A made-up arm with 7 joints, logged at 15 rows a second.
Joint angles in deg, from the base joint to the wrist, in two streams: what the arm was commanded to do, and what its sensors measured. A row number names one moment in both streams.
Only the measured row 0 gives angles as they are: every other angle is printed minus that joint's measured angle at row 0.
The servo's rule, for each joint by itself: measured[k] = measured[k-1] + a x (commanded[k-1-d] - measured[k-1]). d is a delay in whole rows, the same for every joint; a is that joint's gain. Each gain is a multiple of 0.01, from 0.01 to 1. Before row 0 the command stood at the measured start. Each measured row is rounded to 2 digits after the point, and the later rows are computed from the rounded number. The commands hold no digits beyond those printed.
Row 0, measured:
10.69, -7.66, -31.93, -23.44, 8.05, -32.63, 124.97
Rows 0 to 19, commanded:
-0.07, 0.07, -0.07, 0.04, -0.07, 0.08, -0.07
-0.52, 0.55, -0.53, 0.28, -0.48, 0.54, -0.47
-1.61, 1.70, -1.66, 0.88, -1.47, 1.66, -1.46
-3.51, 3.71, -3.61, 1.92, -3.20, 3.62, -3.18
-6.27, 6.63, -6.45, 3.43, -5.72, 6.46, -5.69
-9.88, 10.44, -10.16, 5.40, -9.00, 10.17, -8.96
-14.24, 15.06, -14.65, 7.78, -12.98, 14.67, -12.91
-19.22, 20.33, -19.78, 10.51, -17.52, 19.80, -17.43
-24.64, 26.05, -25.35, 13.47, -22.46, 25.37, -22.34
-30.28, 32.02, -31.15, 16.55, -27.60, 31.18, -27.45
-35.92, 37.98, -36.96, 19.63, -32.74, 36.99, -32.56
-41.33, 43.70, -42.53, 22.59, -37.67, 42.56, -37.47
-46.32, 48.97, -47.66, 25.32, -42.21, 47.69, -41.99
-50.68, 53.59, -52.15, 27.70, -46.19, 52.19, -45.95
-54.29, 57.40, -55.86, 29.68, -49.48, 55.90, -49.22
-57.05, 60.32, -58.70, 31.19, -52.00, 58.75, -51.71
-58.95, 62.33, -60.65, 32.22, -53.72, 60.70, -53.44
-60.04, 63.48, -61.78, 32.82, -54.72, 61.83, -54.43
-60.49, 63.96, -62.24, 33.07, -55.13, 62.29, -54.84
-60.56, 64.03, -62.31, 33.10, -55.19, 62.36, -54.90
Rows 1 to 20, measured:
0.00, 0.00, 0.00, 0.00, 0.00, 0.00, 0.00
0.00, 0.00, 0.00, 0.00, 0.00, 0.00, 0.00
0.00, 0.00, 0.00, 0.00, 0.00, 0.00, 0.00
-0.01, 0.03, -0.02, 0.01, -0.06, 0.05, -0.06
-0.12, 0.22, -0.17, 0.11, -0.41, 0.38, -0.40
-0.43, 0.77, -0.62, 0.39, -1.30, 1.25, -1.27
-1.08, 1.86, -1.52, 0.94, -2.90, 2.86, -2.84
-2.17, 3.62, -3.00, 1.84, -5.27, 5.31, -5.18
-3.79, 6.14, -5.15, 3.12, -8.40, 8.61, -8.28
-5.98, 9.44, -8.00, 4.80, -12.25, 12.73, -12.08
-8.76, 13.47, -11.53, 6.86, -16.68, 17.54, -16.47
-12.09, 18.12, -15.68, 9.24, -21.54, 22.86, -21.28
-15.91, 23.26, -20.32, 11.87, -26.63, 28.52, -26.34
-20.11, 28.71, -25.31, 14.66, -31.76, 34.28, -31.44
-24.57, 34.26, -30.48, 17.51, -36.72, 39.91, -36.38
-29.14, 39.70, -35.63, 20.32, -41.33, 45.20, -40.98
-33.66, 44.84, -40.59, 22.98, -45.41, 49.95, -45.06
-37.99, 49.49, -45.17, 25.39, -48.83, 54.00, -48.47
-41.99, 53.50, -49.23, 27.48, -51.49, 57.23, -51.13
-45.55, 56.77, -52.66, 29.19, -53.36, 59.59, -53.02
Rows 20 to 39, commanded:
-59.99, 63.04, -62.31, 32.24, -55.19, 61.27, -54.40
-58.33, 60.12, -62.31, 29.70, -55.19, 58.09, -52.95
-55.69, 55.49, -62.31, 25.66, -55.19, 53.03, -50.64
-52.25, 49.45, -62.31, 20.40, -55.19, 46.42, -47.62
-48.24, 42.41, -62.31, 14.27, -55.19, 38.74, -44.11
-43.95, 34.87, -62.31, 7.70, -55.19, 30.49, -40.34
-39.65, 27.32, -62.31, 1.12, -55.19, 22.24, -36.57
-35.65, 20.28, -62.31, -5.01, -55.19, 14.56, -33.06
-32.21, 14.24, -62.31, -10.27, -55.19, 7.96, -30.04
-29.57, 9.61, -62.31, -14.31, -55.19, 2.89, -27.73
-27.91, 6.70, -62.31, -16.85, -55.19, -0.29, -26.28
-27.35, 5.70, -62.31, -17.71, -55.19, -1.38, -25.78
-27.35, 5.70, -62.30, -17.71, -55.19, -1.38, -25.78
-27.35, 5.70, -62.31, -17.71, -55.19, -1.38, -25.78
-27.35, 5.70, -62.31, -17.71, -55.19, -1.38, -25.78
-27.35, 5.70, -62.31, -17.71, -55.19, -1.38, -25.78
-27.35, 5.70, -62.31, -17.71, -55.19, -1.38, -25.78
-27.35, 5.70, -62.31, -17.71, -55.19, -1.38, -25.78
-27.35, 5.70, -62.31, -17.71, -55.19, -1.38, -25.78
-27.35, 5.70, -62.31, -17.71, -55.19, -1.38, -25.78
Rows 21 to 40, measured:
-48.59, 59.25, -55.40, 30.50, -54.50, 61.11, -54.18
-51.09, 60.99, -57.45, 31.43, -55.03, 61.91, -54.72
-53.08, 62.11, -58.91, 32.03, -55.16, 62.22, -54.87
-54.53, 62.45, -59.93, 32.11, -55.19, 61.57, -54.48
-55.33, 61.59, -60.64, 31.24, -55.19, 59.20, -53.23
-55.41, 59.33, -61.14, 29.23, -55.19, 55.00, -51.11
-54.75, 55.67, -61.49, 26.05, -55.19, 49.17, -48.25
-53.38, 50.76, -61.74, 21.81, -55.19, 42.08, -44.86
-51.40, 44.88, -61.91, 16.73, -55.19, 34.20, -41.15
-48.93, 38.38, -62.03, 11.11, -55.19, 26.07, -37.39
-46.14, 31.68, -62.11, 5.31, -55.19, 18.24, -33.84
-43.21, 25.23, -62.17, -0.30, -55.19, 11.25, -30.72
-40.35, 19.45, -62.21, -5.34, -55.19, 5.57, -28.27
-37.74, 14.73, -62.24, -9.48, -55.19, 1.59, -26.64
-35.56, 11.39, -62.26, -12.44, -55.19, -0.43, -25.93
-33.84, 9.28, -62.27, -14.34, -55.19, -1.08, -25.81
-32.48, 7.96, -62.28, -15.55, -55.19, -1.28, -25.79
-31.40, 7.12, -62.29, -16.33, -55.19, -1.35, -25.78
-30.55, 6.59, -62.30, -16.83, -55.19, -1.37, -25.78
-29.88, 6.26, -62.30, -17.15, -55.19, -1.38, -25.78

